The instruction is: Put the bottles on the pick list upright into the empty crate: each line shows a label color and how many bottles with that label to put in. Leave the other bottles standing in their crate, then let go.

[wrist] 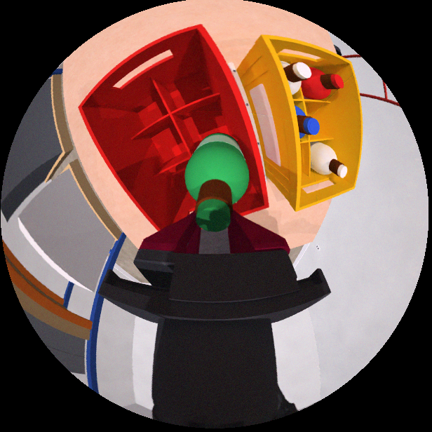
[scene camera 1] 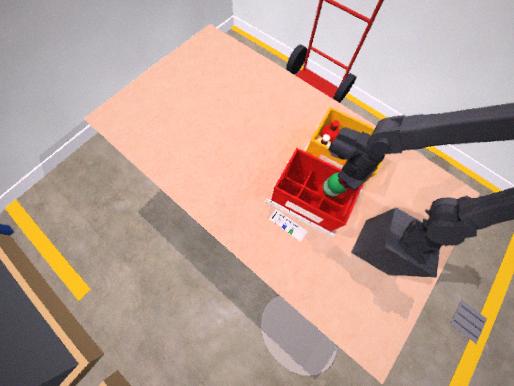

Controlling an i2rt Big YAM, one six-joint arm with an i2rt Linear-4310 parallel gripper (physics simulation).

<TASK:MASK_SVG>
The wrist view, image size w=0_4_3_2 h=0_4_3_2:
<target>my gripper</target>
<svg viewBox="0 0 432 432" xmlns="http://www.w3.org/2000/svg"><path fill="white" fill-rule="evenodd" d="M234 209L232 209L230 223L227 227L230 253L198 253L201 227L196 224L196 212L193 210L181 220L143 238L133 259L133 264L135 264L151 285L119 278L112 269L107 269L97 292L121 309L145 320L157 323L151 376L151 398L154 403L155 416L169 424L196 427L199 424L231 423L231 427L259 424L274 419L278 411L278 384L271 323L283 320L306 309L331 292L320 268L313 271L309 277L297 280L295 269L288 256L290 248L285 238L248 220Z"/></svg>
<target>red bottle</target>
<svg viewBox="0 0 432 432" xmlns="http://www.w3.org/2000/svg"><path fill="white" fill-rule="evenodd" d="M300 86L304 99L323 99L330 94L331 89L343 88L344 83L339 74L325 74L320 69L309 67L311 76L302 80Z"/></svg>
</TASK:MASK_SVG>
